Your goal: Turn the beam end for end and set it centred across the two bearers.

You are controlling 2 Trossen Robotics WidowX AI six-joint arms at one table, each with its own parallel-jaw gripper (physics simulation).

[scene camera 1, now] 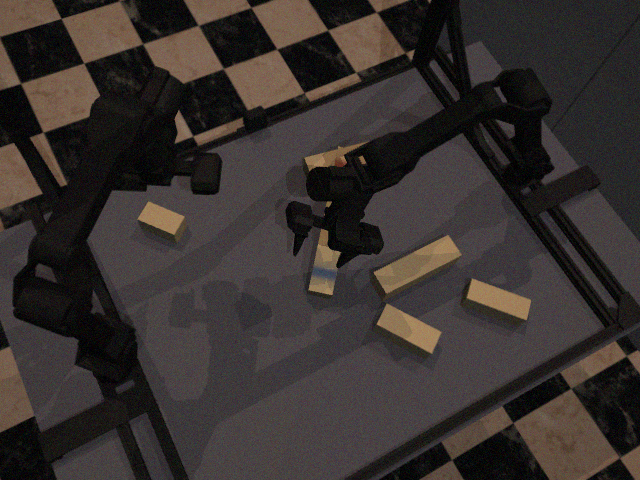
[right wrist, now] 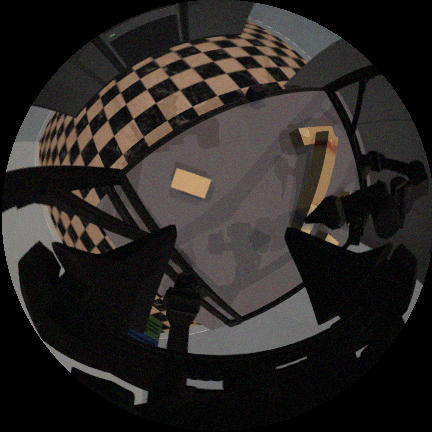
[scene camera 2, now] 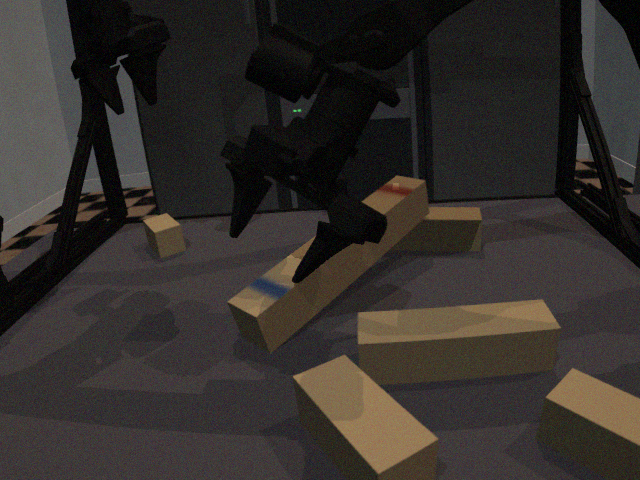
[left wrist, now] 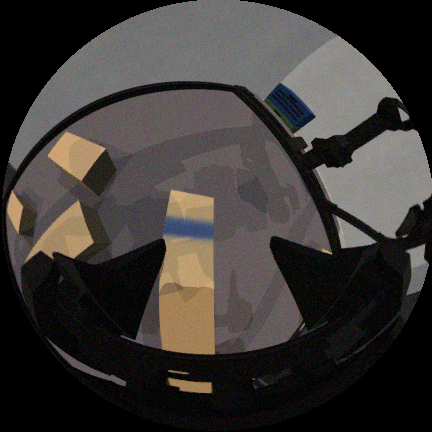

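Seen in the pictures: left gripper, fingertip midpoint: (scene camera 1: 316, 260) (right wrist: 311, 219) (scene camera 2: 262, 258) (left wrist: 218, 243); right gripper, fingertip midpoint: (scene camera 1: 173, 190) (right wrist: 232, 231) (scene camera 2: 136, 109); left arm's base, link origin: (scene camera 1: 518, 175) (right wrist: 360, 159); right arm's base, link origin: (scene camera 1: 116, 367) (right wrist: 185, 280) (left wrist: 304, 163).
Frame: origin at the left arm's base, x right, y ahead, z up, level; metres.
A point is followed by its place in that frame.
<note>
The long wooden beam (scene camera 1: 321, 285) {x -0.039, y 0.517, z 0.032 m} (scene camera 2: 330, 291) {x 0.014, y 0.443, z 0.010 m} (left wrist: 187, 320) {x 0.043, y 0.449, z 0.051 m} (right wrist: 327, 175) {x 0.083, y 0.406, z 0.062 m} has a blue band near one end and a red band near the other. It lies tilted, its red end up on the back bearer (scene camera 1: 319, 158) {x 0.214, y 0.383, z 0.028 m} (scene camera 2: 449, 232) {x 0.159, y 0.287, z 0.009 m} and its blue end low at the table. The other bearer (scene camera 1: 416, 266) {x -0.088, y 0.328, z 0.027 m} (scene camera 2: 454, 356) {x -0.109, y 0.328, z 0.008 m} (left wrist: 65, 235) {x -0.085, y 0.379, z 0.028 m} lies beside it, apart. My left gripper (scene camera 1: 318, 258) {x 0.002, y 0.509, z 0.059 m} (scene camera 2: 265, 257) {x 0.002, y 0.509, z 0.059 m} (left wrist: 218, 243) {x 0.002, y 0.509, z 0.059 m} is open over the beam near the blue band, one finger close to its side; fingertip height is unclear. My right gripper (scene camera 2: 137, 107) {x 0.172, y 0.704, z 0.216 m} (right wrist: 232, 231) {x 0.172, y 0.704, z 0.216 m} is open, empty and high, away from the beam.
A small block (scene camera 1: 161, 222) {x 0.221, y 0.735, z 0.025 m} (scene camera 2: 164, 236) {x 0.195, y 0.712, z 0.014 m} (right wrist: 191, 183) {x 0.228, y 0.730, z 0.025 m} lies apart at the left in scene camera 1. Two more blocks, one (scene camera 1: 408, 329) {x -0.190, y 0.411, z 0.031 m} (scene camera 2: 361, 408) {x -0.191, y 0.407, z 0.031 m} (left wrist: 77, 152) {x -0.175, y 0.422, z 0.031 m} near the front bearer and another (scene camera 1: 497, 299) {x -0.218, y 0.221, z 0.025 m} (scene camera 2: 594, 413) {x -0.210, y 0.244, z 0.025 m} (left wrist: 15, 210) farther right, lie on the table. Dark frame rails edge the table.
</note>
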